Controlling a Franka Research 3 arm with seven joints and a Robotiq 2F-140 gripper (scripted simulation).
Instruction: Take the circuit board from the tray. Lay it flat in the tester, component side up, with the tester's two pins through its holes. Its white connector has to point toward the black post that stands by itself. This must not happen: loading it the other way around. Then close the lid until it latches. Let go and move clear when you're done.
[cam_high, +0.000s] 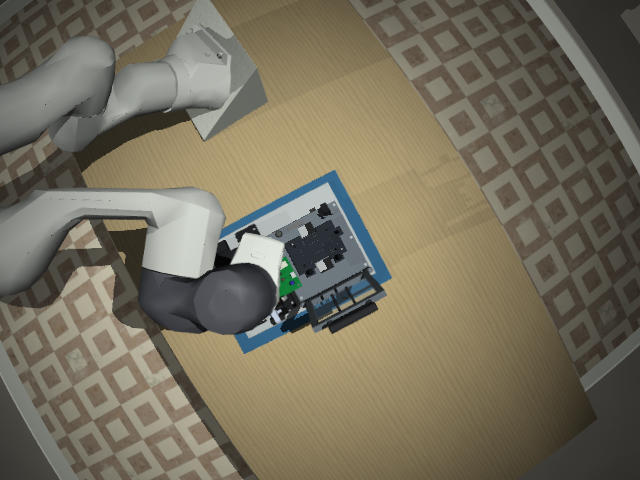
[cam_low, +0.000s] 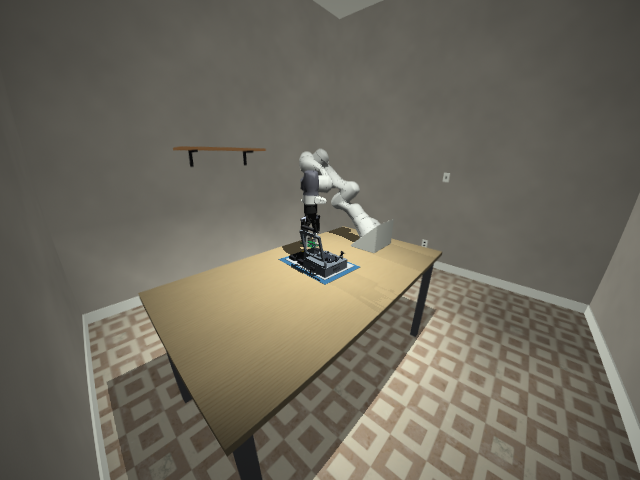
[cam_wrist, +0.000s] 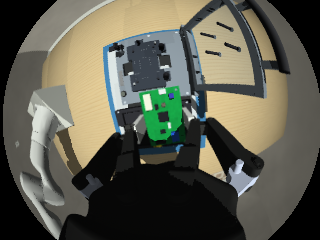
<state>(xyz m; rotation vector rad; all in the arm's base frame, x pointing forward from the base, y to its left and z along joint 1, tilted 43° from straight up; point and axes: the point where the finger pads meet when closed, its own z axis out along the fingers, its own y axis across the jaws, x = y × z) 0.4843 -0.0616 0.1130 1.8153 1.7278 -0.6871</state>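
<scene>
The black nest lies 130 mm to the left of my hand, 70 mm below it and 10 mm behind it. Round my hand: green circuit board: 20 mm below; then black post: 180 mm to the left, 70 mm behind, 50 mm below; then tester lid: 110 mm to the left, 110 mm ahead, 40 mm above.
</scene>
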